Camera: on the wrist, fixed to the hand. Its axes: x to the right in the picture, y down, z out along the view.
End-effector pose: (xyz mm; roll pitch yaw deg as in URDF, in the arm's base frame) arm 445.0 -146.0 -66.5 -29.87 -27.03 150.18
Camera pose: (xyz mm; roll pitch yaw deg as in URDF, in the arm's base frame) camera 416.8 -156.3 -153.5 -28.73 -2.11 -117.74
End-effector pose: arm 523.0 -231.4 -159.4 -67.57 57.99 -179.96
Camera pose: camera 604.6 -196.7 -184.1 61.34 16.85 -58.95
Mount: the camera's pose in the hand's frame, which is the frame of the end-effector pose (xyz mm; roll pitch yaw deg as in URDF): -22.3 62.9 -63.4 -2.21 -32.69 91.06
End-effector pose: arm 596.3 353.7 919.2 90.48 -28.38 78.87
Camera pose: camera 525.0 317.0 964.4 -136.32 -46.80 -48.08
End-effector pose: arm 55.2 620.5 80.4 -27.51 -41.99 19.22
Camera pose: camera 84.7 658.9 2.1 -43.79 -3.25 113.36
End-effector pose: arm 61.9 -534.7 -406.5 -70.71 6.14 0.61
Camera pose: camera 31.6 -574.1 -484.0 6.82 37.63 96.51
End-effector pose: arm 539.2 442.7 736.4 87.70 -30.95 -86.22
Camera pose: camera 601.6 497.1 776.6 -131.17 -47.02 141.69
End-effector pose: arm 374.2 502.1 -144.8 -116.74 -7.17 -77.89
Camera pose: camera 287.3 502.5 -175.0 -48.39 81.36 -34.23
